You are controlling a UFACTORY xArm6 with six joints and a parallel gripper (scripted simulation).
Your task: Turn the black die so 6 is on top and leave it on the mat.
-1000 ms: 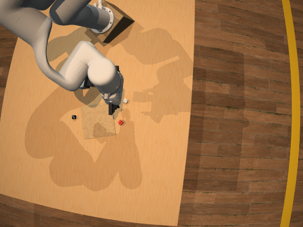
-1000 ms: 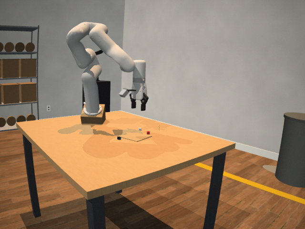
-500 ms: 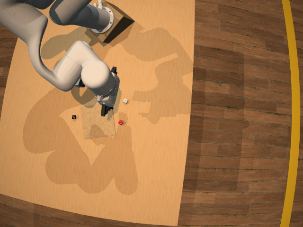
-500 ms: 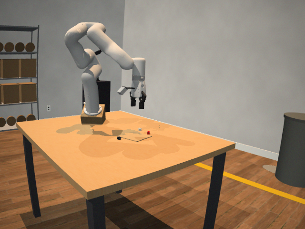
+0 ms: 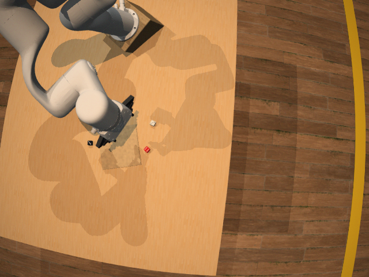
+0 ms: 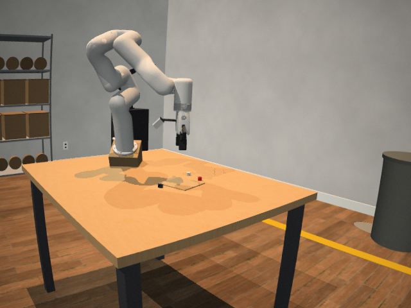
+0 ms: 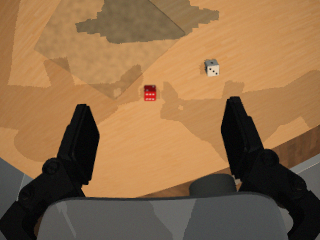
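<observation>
The black die lies 20 mm ahead of my hand, 150 mm to the right of it and 140 mm below it. Round my hand: tan mat: 50 mm ahead, 40 mm to the right, 150 mm below; red die: 60 mm ahead, 60 mm to the left, 140 mm below; white die: 20 mm behind, 90 mm to the left, 140 mm below.
</observation>
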